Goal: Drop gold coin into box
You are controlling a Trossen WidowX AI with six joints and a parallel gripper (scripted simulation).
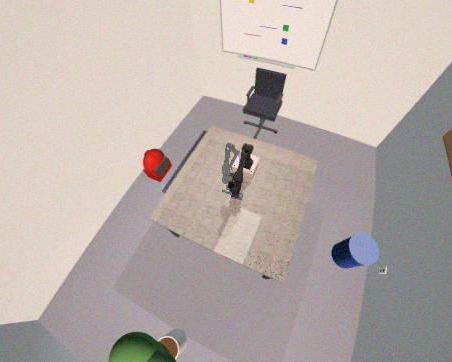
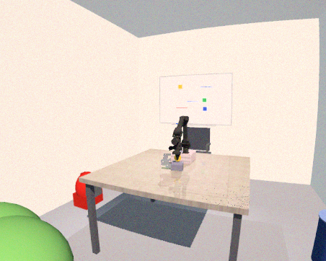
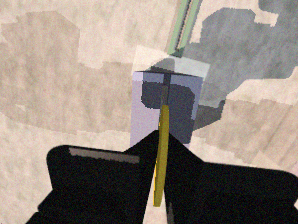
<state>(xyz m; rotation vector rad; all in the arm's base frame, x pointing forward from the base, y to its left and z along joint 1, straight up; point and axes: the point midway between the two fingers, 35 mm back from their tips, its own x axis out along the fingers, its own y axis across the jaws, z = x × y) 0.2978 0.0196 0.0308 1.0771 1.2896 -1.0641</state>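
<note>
Right now my gripper tip is 20 mm below the gold coin.
</note>
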